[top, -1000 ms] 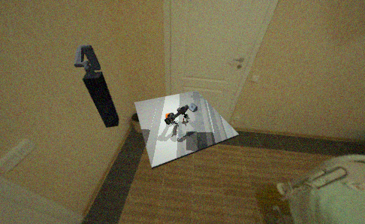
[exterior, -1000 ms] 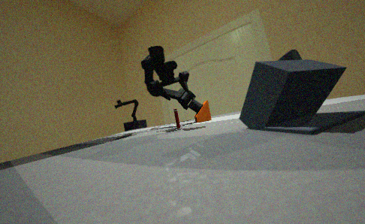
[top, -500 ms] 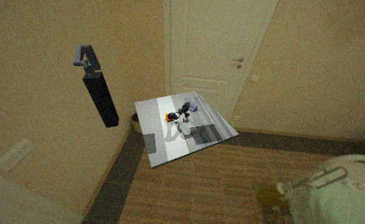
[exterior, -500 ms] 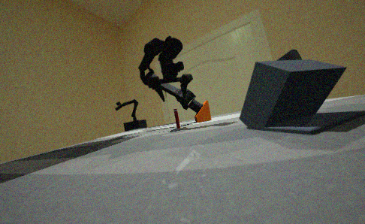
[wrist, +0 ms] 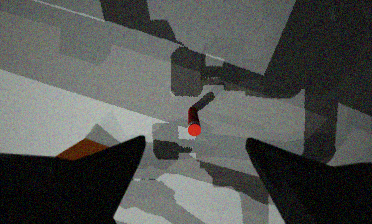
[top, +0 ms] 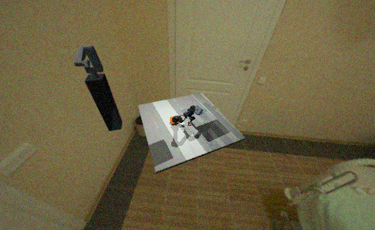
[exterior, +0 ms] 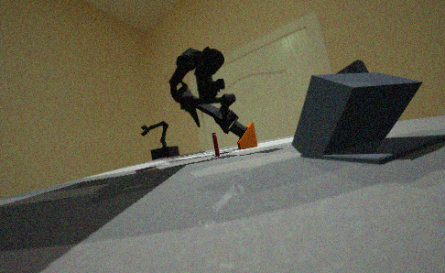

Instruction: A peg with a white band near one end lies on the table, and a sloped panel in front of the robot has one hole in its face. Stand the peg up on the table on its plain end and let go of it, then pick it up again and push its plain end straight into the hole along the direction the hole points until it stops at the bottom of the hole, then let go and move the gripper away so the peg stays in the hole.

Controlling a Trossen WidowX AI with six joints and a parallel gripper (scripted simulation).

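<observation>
Now: the red peg 5 cm below my gripper tip. From my gripper tip the other things lie so: sloped panel (26 cm to the left, 25 cm ahead, 6 cm below).
</observation>
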